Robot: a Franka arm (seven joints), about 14 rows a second.
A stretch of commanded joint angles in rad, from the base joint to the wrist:
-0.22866 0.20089 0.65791 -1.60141 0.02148 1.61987 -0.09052
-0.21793 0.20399 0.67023 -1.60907 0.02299 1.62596 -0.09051
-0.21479 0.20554 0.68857 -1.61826 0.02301 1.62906 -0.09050
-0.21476 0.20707 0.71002 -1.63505 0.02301 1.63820 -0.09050
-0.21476 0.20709 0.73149 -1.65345 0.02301 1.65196 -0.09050
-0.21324 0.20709 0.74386 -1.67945 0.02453 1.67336 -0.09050
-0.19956 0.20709 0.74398 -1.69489 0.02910 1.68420 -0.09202
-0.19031 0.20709 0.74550 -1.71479 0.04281 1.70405 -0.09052
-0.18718 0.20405 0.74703 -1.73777 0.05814 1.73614 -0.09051
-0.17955 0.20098 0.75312 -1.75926 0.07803 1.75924 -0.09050
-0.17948 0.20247 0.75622 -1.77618 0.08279 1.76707 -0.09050
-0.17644 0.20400 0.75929 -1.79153 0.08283 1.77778 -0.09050
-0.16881 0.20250 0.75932 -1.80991 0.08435 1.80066 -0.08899
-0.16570 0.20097 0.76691 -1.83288 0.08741 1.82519 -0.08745
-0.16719 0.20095 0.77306 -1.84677 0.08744 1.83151 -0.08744
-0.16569 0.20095 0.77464 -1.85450 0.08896 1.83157 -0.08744
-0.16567 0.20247 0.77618 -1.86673 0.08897 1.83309 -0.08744
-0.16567 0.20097 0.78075 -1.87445 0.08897 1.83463 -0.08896
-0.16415 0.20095 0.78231 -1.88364 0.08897 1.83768 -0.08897
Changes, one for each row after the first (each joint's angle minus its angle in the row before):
0.01073 0.00310 0.01232 -0.00766 0.00151 0.00609 0.00001
0.00314 0.00155 0.01834 -0.00919 0.00002 0.00310 0.00001
0.00003 0.00153 0.02145 -0.01679 0.00000 0.00914 0.00000
0.00000 0.00002 0.02147 -0.01840 0.00000 0.01376 0.00000
0.00152 0.00000 0.01237 -0.02600 0.00152 0.02140 0.00000
0.01368 0.00000 0.00012 -0.01544 0.00457 0.01084 -0.00152
0.00925 0.00000 0.00152 -0.01990 0.01371 0.01985 0.00150
0.00313 -0.00304 0.00153 -0.02298 0.01533 0.03209 0.00001
0.00763 -0.00307 0.00609 -0.02149 0.01989 0.02310 0.00001
0.00007 0.00149 0.00310 -0.01692 0.00476 0.00783 0.00000
0.00304 0.00153 0.00307 -0.01535 0.00004 0.01071 0.00000
0.00763 -0.00150 0.00003 -0.01838 0.00152 0.02288 0.00151
0.00311 -0.00153 0.00759 -0.02297 0.00306 0.02453 0.00154
-0.00149 -0.00002 0.00615 -0.01389 0.00003 0.00632 0.00001
0.00150 0.00000 0.00158 -0.00773 0.00152 0.00006 0.00000
0.00002 0.00152 0.00154 -0.01223 0.00001 0.00152 0.00000
0.00000 -0.00150 0.00457 -0.00772 0.00000 0.00154 -0.00152
0.00152 -0.00002 0.00156 -0.00919 0.00000 0.00305 -0.00001

